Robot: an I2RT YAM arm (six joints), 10 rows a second.
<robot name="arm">
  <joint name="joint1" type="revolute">
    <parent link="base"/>
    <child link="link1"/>
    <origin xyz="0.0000 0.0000 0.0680" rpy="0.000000 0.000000 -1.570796"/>
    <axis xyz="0 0 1"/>
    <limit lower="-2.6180" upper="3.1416"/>
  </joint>
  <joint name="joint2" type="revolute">
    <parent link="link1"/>
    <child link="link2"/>
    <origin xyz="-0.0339 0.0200 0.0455" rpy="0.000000 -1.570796 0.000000"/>
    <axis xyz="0 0 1"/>
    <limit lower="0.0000" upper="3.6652"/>
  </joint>
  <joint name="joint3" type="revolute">
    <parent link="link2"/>
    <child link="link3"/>
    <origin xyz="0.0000 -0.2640 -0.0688" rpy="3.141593 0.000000 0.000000"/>
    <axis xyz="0 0 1"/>
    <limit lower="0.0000" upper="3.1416"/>
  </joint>
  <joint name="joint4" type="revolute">
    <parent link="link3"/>
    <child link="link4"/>
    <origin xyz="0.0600 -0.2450 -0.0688" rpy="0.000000 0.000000 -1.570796"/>
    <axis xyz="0 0 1"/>
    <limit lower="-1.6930" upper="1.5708"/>
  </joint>
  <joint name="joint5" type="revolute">
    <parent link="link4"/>
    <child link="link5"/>
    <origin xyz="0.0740 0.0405 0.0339" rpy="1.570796 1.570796 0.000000"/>
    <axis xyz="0 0 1"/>
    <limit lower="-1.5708" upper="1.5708"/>
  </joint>
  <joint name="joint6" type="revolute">
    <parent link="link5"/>
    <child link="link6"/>
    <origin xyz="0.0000 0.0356 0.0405" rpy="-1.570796 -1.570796 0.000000"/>
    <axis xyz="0 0 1"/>
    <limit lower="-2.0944" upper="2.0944"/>
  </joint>
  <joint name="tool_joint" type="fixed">
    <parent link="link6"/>
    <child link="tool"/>
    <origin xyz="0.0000 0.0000 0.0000" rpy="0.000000 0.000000 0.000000"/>
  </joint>
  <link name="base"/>
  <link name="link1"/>
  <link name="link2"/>
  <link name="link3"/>
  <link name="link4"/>
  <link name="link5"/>
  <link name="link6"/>
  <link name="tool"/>
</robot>
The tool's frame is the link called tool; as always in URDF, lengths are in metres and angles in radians.
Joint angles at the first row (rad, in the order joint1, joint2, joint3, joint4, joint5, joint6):
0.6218 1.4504 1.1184 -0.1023 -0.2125 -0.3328
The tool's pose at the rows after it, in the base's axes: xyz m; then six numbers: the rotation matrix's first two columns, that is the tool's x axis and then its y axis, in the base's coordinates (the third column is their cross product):
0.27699 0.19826 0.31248 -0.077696 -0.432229 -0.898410 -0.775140 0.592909 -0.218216
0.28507 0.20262 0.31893 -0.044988 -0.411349 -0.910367 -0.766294 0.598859 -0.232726
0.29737 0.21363 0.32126 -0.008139 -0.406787 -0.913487 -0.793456 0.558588 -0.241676
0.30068 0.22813 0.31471 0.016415 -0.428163 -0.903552 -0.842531 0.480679 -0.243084
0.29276 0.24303 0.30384 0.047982 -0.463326 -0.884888 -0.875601 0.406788 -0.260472
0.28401 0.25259 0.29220 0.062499 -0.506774 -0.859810 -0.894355 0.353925 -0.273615
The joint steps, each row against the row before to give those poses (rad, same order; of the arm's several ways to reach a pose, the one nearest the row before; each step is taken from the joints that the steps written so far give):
-0.0222 0.0025 0.0118 0.0249 0.0039 0.0071
-0.0029 0.0277 0.0332 0.0373 -0.0012 -0.0022
0.0015 0.0619 0.0618 0.0121 -0.0476 -0.0221
0.0216 0.0507 0.0377 -0.0220 -0.0580 -0.0362
0.0426 0.0212 -0.0056 -0.0135 -0.0158 -0.0445
0.0347 0.0105 -0.0154 -0.0256 0.0073 -0.0385

